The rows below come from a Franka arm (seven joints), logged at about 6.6 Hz.
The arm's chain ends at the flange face. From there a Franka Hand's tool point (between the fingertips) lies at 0.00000 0.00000 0.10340 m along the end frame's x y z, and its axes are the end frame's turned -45 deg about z.
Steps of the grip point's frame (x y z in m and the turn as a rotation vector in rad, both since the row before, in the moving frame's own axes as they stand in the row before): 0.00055, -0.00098, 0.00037, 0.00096, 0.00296, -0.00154; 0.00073, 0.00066, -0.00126, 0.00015, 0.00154, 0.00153; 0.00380, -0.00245, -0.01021, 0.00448, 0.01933, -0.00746; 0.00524, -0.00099, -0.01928, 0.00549, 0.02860, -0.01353; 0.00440, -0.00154, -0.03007, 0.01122, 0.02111, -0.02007; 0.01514, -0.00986, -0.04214, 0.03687, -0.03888, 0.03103
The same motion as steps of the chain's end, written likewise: -0.00045, -0.00080, 0.00037, 0.00277, 0.00141, -0.00154; 0.00088, 0.00007, -0.00126, 0.00120, 0.00098, 0.00153; -0.00012, -0.00267, -0.01019, 0.01684, 0.01050, -0.00746; 0.00133, -0.00190, -0.01924, 0.02411, 0.01634, -0.01353; 0.00132, -0.00183, -0.03004, 0.02286, 0.00699, -0.02007; 0.00927, -0.01774, -0.04199, -0.00142, -0.05356, 0.03103
